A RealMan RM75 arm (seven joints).
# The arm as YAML. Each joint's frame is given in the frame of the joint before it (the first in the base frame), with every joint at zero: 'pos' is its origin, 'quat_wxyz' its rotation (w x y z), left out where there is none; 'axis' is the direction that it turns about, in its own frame. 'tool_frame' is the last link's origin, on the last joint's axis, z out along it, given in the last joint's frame.
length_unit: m
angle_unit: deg
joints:
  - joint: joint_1
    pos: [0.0, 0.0, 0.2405]
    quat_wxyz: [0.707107, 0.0, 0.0, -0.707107]
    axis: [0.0, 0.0, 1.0]
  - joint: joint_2
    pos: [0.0, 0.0, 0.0]
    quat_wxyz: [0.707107, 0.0, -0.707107, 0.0]
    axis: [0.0, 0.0, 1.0]
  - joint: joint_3
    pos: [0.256, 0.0, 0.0]
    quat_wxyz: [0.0, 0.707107, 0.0, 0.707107]
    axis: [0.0, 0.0, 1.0]
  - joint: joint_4
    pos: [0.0, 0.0, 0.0]
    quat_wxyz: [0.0, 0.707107, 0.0, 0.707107]
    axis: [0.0, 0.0, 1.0]
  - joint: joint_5
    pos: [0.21, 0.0, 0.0]
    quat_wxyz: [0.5, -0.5, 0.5, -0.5]
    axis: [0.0, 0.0, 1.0]
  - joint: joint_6
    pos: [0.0, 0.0, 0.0]
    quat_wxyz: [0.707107, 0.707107, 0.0, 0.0]
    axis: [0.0, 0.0, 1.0]
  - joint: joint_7
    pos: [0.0, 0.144, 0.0]
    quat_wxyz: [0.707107, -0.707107, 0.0, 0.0]
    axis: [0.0, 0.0, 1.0]
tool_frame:
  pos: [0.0, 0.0, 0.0]
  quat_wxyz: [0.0, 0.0, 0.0, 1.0]
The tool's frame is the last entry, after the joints.
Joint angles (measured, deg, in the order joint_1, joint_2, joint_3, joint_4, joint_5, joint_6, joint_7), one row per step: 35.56 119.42 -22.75 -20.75 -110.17 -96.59 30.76; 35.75 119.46 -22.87 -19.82 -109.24 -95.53 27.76; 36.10 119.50 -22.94 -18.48 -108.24 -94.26 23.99; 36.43 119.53 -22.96 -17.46 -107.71 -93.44 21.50; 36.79 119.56 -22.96 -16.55 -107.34 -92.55 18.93; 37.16 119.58 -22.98 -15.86 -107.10 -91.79 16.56; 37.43 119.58 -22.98 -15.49 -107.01 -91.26 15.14; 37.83 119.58 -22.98 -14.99 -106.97 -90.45 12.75; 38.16 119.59 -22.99 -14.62 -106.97 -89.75 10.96; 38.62 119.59 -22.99 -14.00 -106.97 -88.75 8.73; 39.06 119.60 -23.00 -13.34 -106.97 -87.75 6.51; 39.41 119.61 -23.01 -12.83 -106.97 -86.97 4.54; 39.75 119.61 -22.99 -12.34 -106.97 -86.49 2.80; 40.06 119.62 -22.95 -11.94 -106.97 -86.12 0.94; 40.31 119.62 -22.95 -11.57 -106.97 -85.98 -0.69
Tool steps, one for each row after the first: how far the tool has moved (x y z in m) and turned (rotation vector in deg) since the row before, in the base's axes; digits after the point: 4 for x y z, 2 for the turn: -0.0006 0.0021 -0.0022 2.33 -0.61 0.78; -0.0012 0.0024 -0.0033 2.69 -0.78 1.01; -0.0013 0.0015 -0.0028 1.58 -0.53 0.72; -0.0012 0.0017 -0.0029 1.61 -0.80 0.78; -0.0013 0.0017 -0.0023 1.48 -0.90 0.88; -0.0009 0.0014 -0.0013 0.91 -0.66 0.54; -0.0011 0.0020 -0.0020 1.50 -1.22 1.00; -0.0009 0.0017 -0.0017 1.11 -1.00 0.73; -0.0012 0.0022 -0.0026 1.30 -1.24 0.81; -0.0011 0.0019 -0.0028 1.23 -1.23 0.78; -0.0009 0.0015 -0.0022 1.10 -1.08 0.77; -0.0014 0.0010 -0.0018 0.91 -0.80 0.85; -0.0014 0.0009 -0.0015 1.03 -0.83 1.00; -0.0014 0.0003 -0.0013 0.82 -0.63 1.00
